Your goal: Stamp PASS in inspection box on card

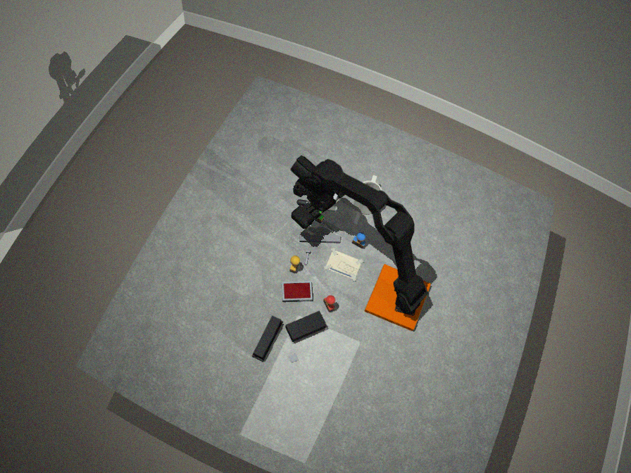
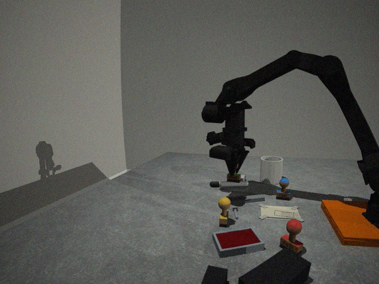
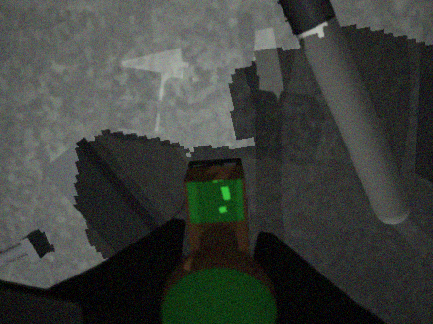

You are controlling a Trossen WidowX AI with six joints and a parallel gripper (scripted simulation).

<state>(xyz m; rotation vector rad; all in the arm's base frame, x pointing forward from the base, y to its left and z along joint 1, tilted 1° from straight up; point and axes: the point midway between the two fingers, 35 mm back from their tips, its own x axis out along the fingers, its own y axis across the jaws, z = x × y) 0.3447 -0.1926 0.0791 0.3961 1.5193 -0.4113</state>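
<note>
Right now the grey bar is 30 mm behind my gripper tip, 50 mm to the left of it and 60 mm below it. Also, from my gripper tip: black-capped white marker 30 mm ahead, 60 mm to the right, 60 mm below; then blue-knobbed stamp 150 mm behind, 30 mm to the left, 50 mm below; then green-topped stamp right at my gripper tip.
</note>
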